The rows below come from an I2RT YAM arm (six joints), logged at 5 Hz.
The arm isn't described. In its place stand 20 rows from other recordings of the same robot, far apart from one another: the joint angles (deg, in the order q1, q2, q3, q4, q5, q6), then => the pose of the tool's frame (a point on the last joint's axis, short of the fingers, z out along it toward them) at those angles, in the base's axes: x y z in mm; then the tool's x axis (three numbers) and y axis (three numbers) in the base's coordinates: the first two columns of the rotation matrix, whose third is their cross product.
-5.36 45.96 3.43 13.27 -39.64 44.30 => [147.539 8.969 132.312 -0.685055 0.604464 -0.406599 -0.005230 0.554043 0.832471]
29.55 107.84 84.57 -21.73 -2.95 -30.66 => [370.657 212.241 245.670 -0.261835 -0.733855 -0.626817 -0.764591 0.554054 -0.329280]
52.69 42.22 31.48 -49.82 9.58 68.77 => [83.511 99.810 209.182 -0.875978 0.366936 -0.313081 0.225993 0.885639 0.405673]
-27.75 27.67 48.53 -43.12 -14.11 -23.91 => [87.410 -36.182 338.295 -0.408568 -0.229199 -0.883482 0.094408 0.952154 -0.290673]
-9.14 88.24 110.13 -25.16 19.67 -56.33 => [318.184 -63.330 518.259 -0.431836 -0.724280 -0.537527 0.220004 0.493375 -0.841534]
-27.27 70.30 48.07 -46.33 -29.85 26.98 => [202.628 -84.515 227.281 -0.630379 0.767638 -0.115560 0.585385 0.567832 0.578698]
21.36 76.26 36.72 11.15 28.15 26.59 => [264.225 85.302 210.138 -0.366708 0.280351 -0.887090 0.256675 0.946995 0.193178]
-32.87 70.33 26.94 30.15 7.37 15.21 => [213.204 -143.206 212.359 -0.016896 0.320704 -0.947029 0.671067 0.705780 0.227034]
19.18 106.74 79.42 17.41 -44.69 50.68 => [406.477 167.899 290.085 -0.789884 0.307548 -0.530563 -0.436860 0.324992 0.838769]
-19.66 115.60 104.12 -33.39 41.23 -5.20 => [422.964 -176.025 290.528 -0.724438 0.186435 -0.663650 0.629829 0.570323 -0.527302]
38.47 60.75 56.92 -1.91 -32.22 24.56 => [178.491 166.069 376.928 -0.462613 0.081546 -0.882802 -0.823909 0.328135 0.462062]
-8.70 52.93 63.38 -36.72 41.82 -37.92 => [175.389 -50.852 383.094 -0.777648 -0.344331 -0.526022 0.286308 0.550932 -0.783902]
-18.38 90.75 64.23 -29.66 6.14 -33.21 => [312.301 -107.780 230.886 -0.862291 -0.287329 -0.417008 -0.122248 0.917206 -0.379193]
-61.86 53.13 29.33 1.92 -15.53 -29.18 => [107.671 -181.101 240.371 -0.510551 -0.041456 -0.858848 0.553783 0.748243 -0.365319]
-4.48 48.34 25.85 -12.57 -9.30 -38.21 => [183.054 -8.571 209.767 -0.416090 -0.579685 -0.700596 -0.397281 0.808924 -0.433369]
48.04 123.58 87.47 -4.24 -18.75 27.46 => [313.358 365.624 167.792 -0.784355 -0.219258 -0.580271 -0.570529 0.622170 0.536098]
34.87 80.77 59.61 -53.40 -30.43 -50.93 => [199.454 160.963 240.682 -0.029828 -0.836714 -0.546828 -0.994416 -0.030563 0.101007]
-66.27 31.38 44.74 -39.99 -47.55 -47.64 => [67.006 -87.152 322.019 -0.381966 -0.370412 -0.846698 0.104185 0.893066 -0.437698]
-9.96 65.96 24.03 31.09 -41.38 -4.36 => [234.279 -17.247 216.586 -0.145948 -0.032286 -0.988765 -0.522297 0.851338 0.049296]
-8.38 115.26 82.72 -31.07 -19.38 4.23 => [416.531 -49.418 174.685 -0.884434 0.200618 -0.421343 0.056954 0.942532 0.329227]
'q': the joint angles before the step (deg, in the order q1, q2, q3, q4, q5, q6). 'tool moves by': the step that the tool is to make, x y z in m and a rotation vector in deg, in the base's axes. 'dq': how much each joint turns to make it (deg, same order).
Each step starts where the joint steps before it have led.
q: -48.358, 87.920, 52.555, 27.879, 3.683, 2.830
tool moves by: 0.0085, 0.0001, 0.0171, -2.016, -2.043, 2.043
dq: 0.911, 0.151, 2.968, 0.046, -1.143, 0.044
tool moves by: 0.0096, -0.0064, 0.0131, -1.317, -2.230, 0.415
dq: 0.421, 1.795, 3.770, 0.473, -0.038, 0.743
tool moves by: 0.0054, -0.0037, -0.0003, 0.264, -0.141, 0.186
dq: 0.219, 1.390, 1.383, -0.102, 0.022, 0.285
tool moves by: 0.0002, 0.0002, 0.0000, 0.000, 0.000, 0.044
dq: 0.043, -0.002, -0.002, 0.000, -0.001, 0.000
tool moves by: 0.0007, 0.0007, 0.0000, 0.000, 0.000, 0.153
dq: 0.150, -0.007, -0.007, 0.000, -0.003, 0.000
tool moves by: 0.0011, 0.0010, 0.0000, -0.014, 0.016, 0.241
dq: 0.225, 0.005, 0.006, 0.000, -0.016, -0.022
